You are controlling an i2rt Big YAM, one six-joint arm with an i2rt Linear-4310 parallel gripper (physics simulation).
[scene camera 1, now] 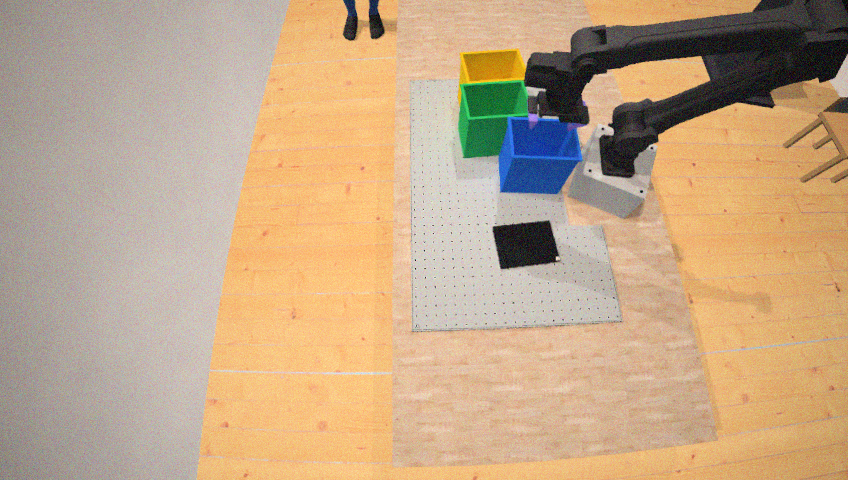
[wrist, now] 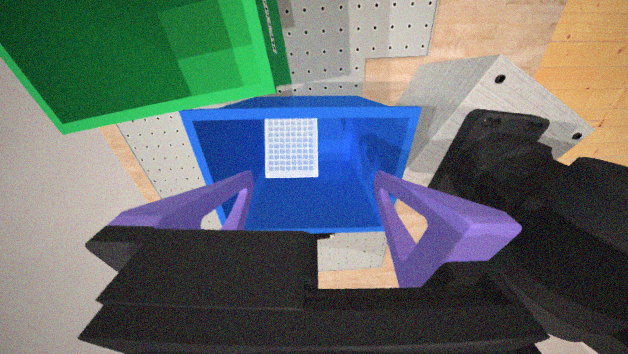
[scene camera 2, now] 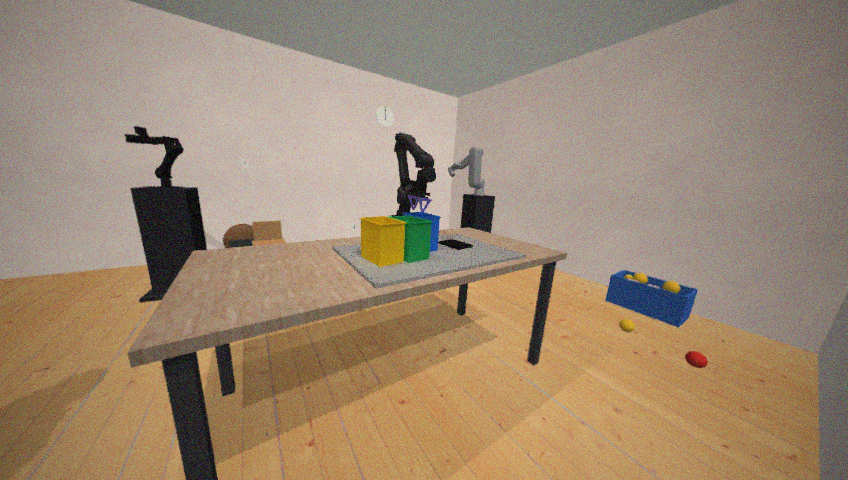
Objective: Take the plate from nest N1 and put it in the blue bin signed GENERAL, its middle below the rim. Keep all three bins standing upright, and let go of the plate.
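Places are measured from the arm's base along level axes (x ahead, y left, z up), in centimetres.
Pixels of known places: gripper, fingertip midpoint: point(scene camera 1: 549, 128) point(wrist: 313, 177) point(scene camera 2: 417, 211); arm's base, link origin: point(scene camera 1: 615, 157) point(wrist: 475, 159).
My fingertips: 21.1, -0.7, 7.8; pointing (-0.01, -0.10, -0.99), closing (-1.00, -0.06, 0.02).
Note:
For each thing: its top centre in the pictures, then the offset to it from my fingertips, as dx, dy, dz. "*": a spot on its surface instead. Level surfaces: height alone.
- blue bin, top centre: point(wrist: 304, 183) point(scene camera 1: 544, 137) point(scene camera 2: 421, 214) +0.8, +1.7, -1.8
- green bin, top centre: point(scene camera 1: 496, 98) point(scene camera 2: 409, 218) +13.1, -10.1, -1.8
- yellow bin, top centre: point(scene camera 1: 494, 65) point(scene camera 2: 382, 219) +13.9, -23.4, -1.8
- grey perforated board, surface height: dz -19.8
- flat black pad, surface spot: point(scene camera 1: 526, 245) * +1.6, +24.8, -18.6
The white gridded plate point(wrist: 291, 148) lies inside the blue bin point(scene camera 1: 531, 176) point(scene camera 2: 435, 235) point(wrist: 300, 113), below its rim and apparently flat on its floor, in the wrist view. My gripper point(scene camera 1: 553, 123) point(scene camera 2: 419, 208) point(wrist: 313, 177) is open, its two purple fingers wide apart, and holds nothing. It is above the blue bin's opening, apart from the plate. The blue bin, the green bin point(scene camera 1: 480, 137) point(scene camera 2: 417, 240) point(wrist: 170, 108) and the yellow bin point(scene camera 1: 490, 66) point(scene camera 2: 380, 241) stand upright. The bin's GENERAL sign and the N1 mark cannot be read in these views.
The bins stand on a grey perforated board point(scene camera 1: 452, 267). A flat black pad point(scene camera 1: 526, 245) point(scene camera 2: 456, 244) lies on it, in front of the blue bin in scene camera 1. The arm's grey base block point(scene camera 1: 606, 193) point(wrist: 450, 90) is close beside the blue bin.

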